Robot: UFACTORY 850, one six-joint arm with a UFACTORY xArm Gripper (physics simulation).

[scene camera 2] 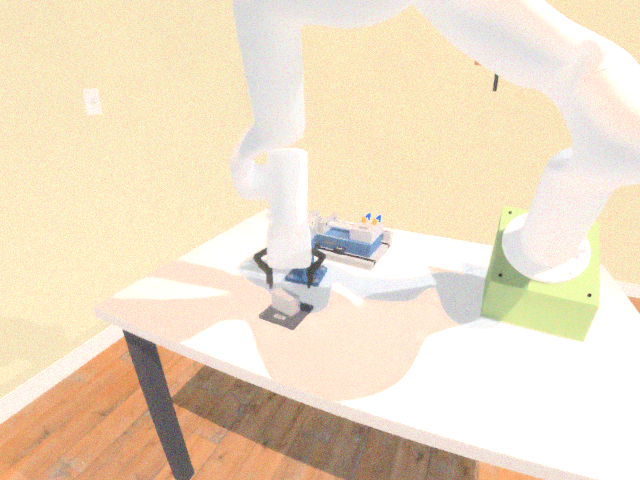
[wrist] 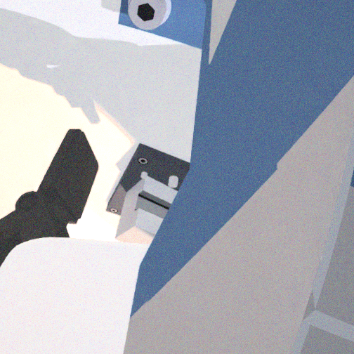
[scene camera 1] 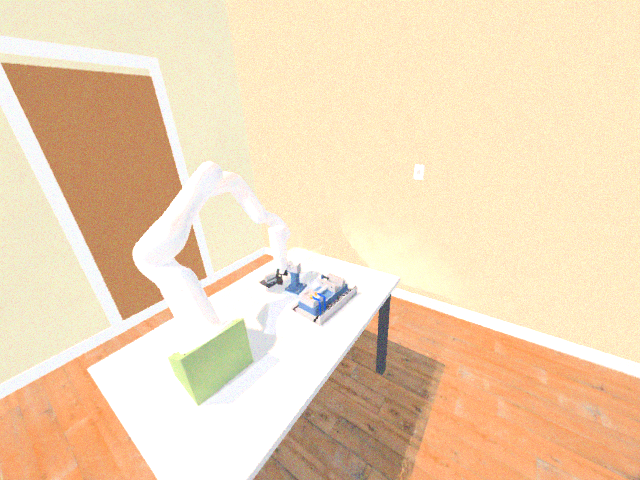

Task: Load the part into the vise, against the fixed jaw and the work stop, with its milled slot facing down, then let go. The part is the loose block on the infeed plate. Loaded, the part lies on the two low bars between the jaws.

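The part (scene camera 2: 285,303) (wrist: 150,222), a pale grey block, sits on the dark infeed plate (scene camera 2: 294,320) (wrist: 160,162). Its slot shows as a dark groove on the side towards the wrist camera; the blue post hides its right end there. My gripper (scene camera 2: 290,285) is open and empty, with its fingertips above the part's level in scene camera 2. In the wrist view one finger shows at left; the other is hidden behind the post. The vise (scene camera 1: 308,308) (scene camera 2: 369,249), blue with pale grey jaws, has no part visible in it. Its work stop and low bars are too small to tell.
A blue post stand (scene camera 1: 294,280) (wrist: 250,125) with a pale grey head stands between the infeed plate and the vise, very close to the gripper; it fills much of the wrist view. The green robot base block (scene camera 1: 219,361) (scene camera 2: 537,310) stands on the white table (scene camera 1: 206,439) (scene camera 2: 465,392).
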